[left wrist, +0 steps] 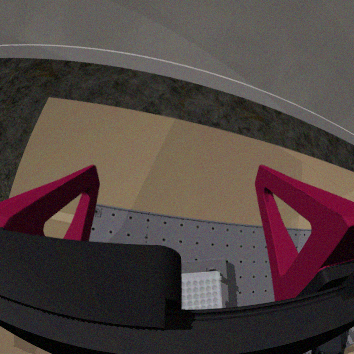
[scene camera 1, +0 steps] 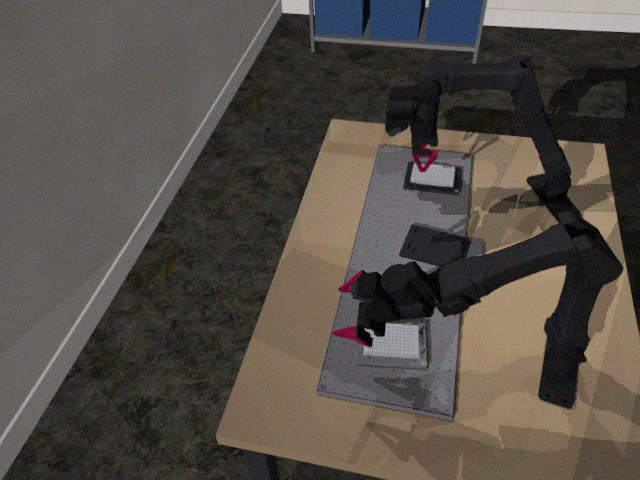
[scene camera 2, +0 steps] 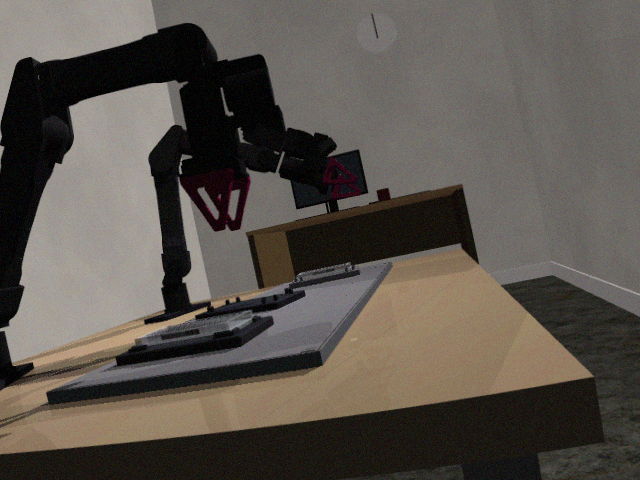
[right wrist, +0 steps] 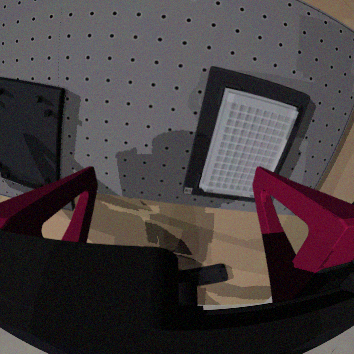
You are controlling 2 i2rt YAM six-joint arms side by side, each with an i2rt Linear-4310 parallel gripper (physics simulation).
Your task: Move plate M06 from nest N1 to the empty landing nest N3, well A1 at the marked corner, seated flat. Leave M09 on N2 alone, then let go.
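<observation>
One white well plate [scene camera 1: 395,342] [scene camera 2: 324,269] [left wrist: 202,291] sits in a grey nest at the near end of the board in scene camera 1. Another white plate [scene camera 1: 433,176] [scene camera 2: 199,327] [right wrist: 252,142] sits in a black nest [scene camera 1: 406,181] [right wrist: 204,115] at the far end. A dark empty nest [scene camera 1: 419,242] [scene camera 2: 253,303] [right wrist: 30,130] lies between them. The names M06 and M09 are not legible. My left gripper [scene camera 1: 336,311] [scene camera 2: 358,187] [left wrist: 176,173] is open and empty, raised, pointing beyond the near plate. My right gripper [scene camera 1: 423,169] [scene camera 2: 227,228] [right wrist: 174,175] is open and empty above the far plate.
The nests stand on a grey perforated board [scene camera 1: 341,382] [scene camera 2: 341,310] on a wooden table [scene camera 1: 268,361] [scene camera 2: 439,361]. My left forearm crosses above the board between the near plate and the empty nest in scene camera 1. A desk [scene camera 2: 372,235] with a monitor [scene camera 2: 305,196] stands behind.
</observation>
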